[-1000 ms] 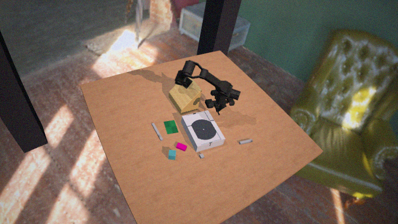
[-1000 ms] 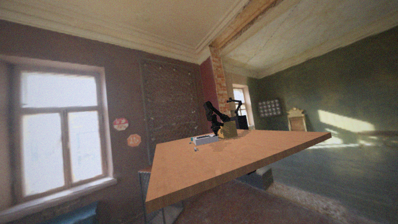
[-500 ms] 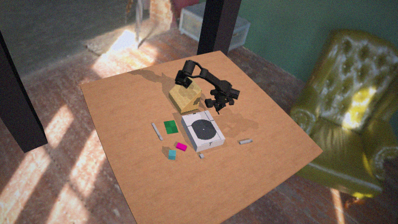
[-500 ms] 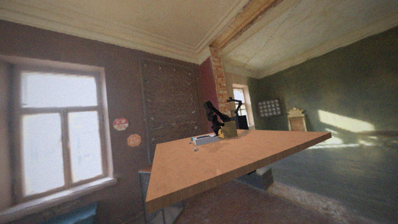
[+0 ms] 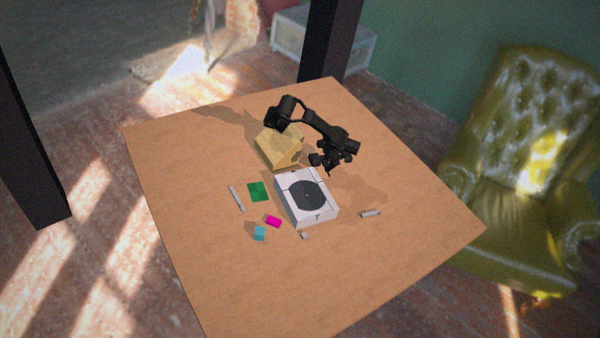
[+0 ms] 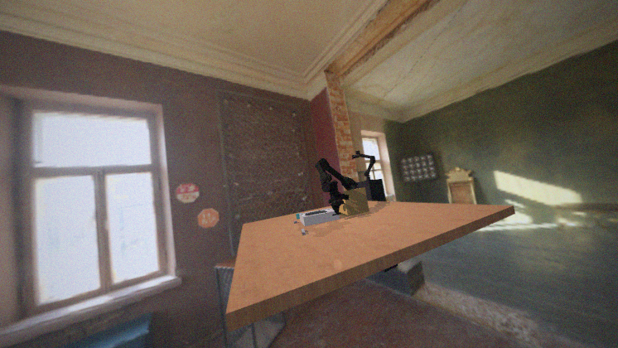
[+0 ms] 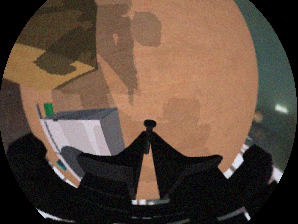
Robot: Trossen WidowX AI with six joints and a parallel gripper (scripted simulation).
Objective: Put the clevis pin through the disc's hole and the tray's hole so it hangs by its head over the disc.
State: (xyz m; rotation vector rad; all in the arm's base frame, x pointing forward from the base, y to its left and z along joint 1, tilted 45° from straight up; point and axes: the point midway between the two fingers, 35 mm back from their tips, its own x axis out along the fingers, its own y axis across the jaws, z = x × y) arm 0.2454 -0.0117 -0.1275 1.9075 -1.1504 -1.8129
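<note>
My gripper tip is 70 mm short of the dark grey disc, 170 mm to the left of it and 10 mm below it. From my gripper tip the other things lie so: dark clevis pin (10 mm ahead, 10 mm above); then green tile (80 mm behind, 310 mm to the right, 40 mm below); then rimmed tray (60 mm ahead, 170 mm to the right).
</note>
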